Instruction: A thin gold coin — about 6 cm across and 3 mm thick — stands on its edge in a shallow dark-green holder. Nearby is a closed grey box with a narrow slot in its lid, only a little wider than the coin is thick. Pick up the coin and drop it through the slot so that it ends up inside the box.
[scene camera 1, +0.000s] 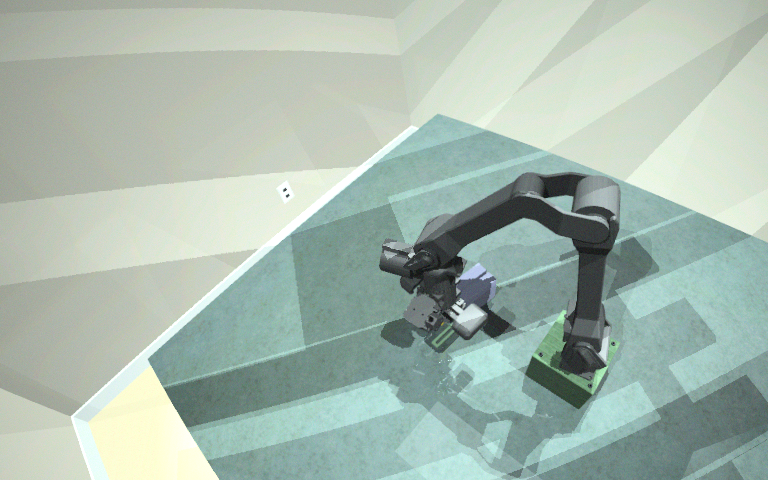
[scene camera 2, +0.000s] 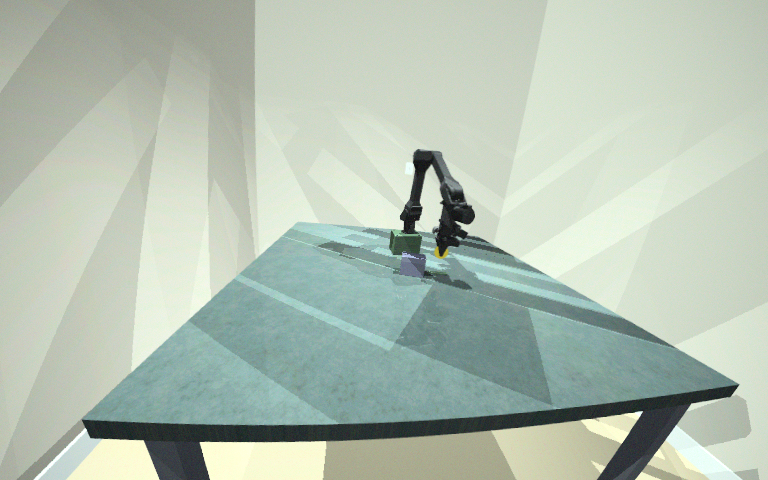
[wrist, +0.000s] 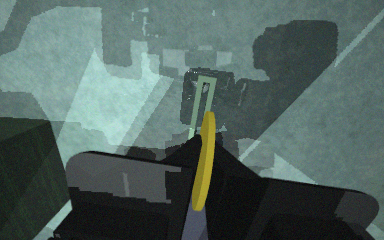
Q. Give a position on a gold coin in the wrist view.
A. At 203, 175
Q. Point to my gripper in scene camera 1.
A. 444, 319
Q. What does my gripper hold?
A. A gold coin.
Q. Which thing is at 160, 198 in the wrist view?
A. My gripper.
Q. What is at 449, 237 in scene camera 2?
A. My gripper.
